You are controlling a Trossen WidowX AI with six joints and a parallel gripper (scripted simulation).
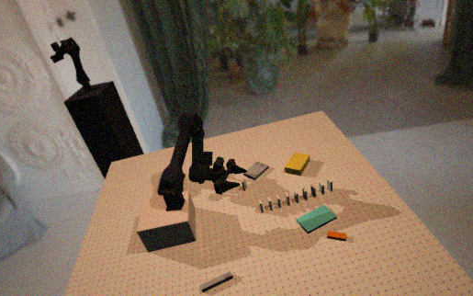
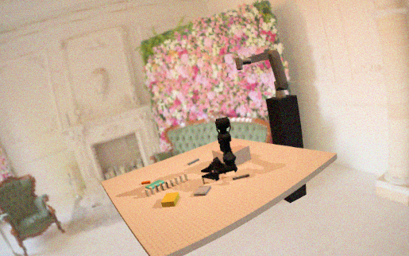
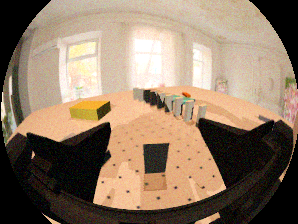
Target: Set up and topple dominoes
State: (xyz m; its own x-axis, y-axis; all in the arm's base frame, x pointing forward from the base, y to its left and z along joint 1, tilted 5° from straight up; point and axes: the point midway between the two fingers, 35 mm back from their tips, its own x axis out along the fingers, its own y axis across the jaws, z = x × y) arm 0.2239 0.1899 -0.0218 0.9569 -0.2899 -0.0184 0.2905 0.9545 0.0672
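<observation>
Now: the grey plate 50 mm ahead of my gripper tip, 120 mm to the left of it and 60 mm below it. Also, from my gripper tip: orange block 330 mm ahead, 310 mm to the right, 60 mm below; then yellow block 240 mm ahead, 120 mm to the left, 50 mm below; then teal tile 280 mm ahead, 220 mm to the right, 60 mm below.
</observation>
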